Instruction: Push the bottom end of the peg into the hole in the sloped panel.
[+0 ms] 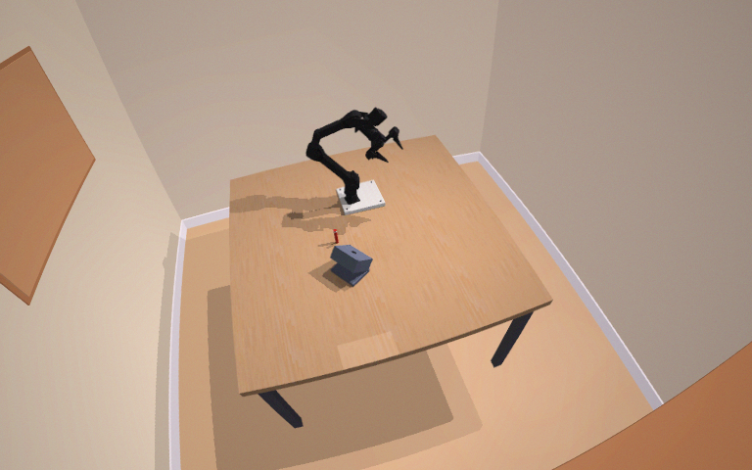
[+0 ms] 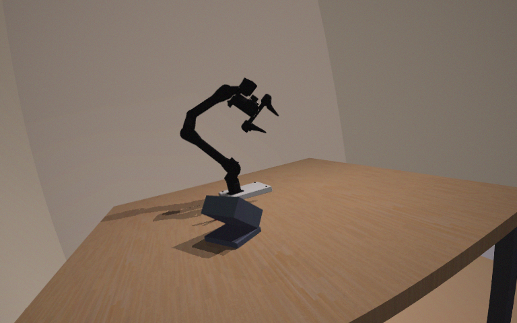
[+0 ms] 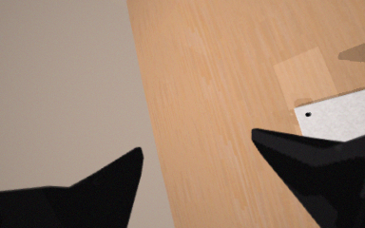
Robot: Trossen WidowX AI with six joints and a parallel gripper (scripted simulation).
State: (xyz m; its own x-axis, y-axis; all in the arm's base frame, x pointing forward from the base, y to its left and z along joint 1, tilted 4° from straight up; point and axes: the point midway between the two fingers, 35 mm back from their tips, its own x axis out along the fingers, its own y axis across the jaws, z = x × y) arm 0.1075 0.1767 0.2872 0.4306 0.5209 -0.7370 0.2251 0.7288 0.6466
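Right now the red peg is 36 cm to the right of my gripper tip, 23 cm below it and 12 cm ahead of it. The rest, counted from my gripper tip: sloped panel (35 cm to the right, 29 cm ahead, 22 cm below).
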